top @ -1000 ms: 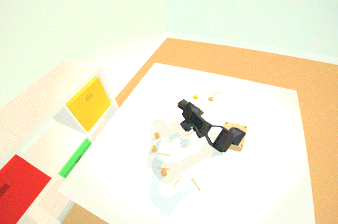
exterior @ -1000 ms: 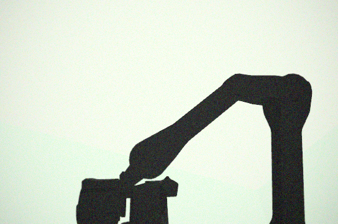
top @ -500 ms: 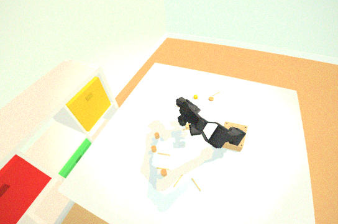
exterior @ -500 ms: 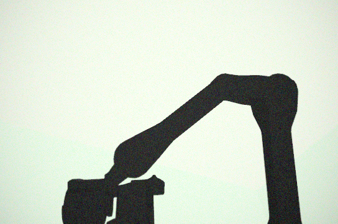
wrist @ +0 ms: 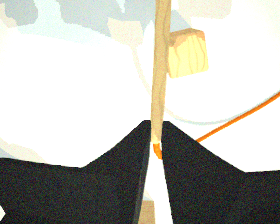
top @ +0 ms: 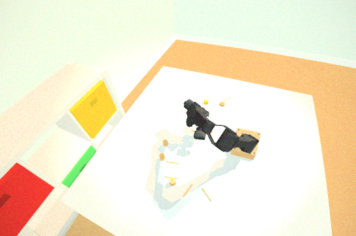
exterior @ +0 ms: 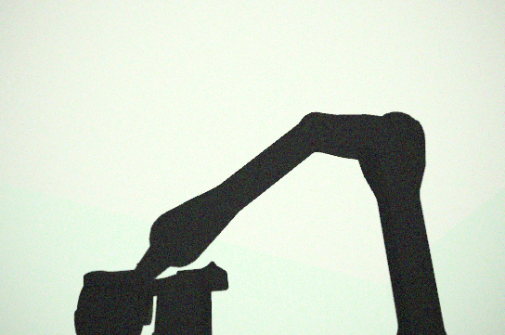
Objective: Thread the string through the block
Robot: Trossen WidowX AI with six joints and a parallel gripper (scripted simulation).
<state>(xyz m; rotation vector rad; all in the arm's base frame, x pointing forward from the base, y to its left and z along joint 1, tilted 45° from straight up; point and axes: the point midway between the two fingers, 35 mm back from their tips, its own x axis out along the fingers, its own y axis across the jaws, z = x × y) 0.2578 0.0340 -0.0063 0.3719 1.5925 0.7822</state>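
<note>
Now: gripper tip 6 cm above the square wooden block, 4 cm short of it and 2 cm to the left of it. The rest, counted from my gripper tip: thin wooden stick (1 cm ahead); round wooden button (20 cm to the right, 10 cm ahead, 6 cm below); yellow piece (30 cm to the right, 8 cm ahead, 6 cm below).
</note>
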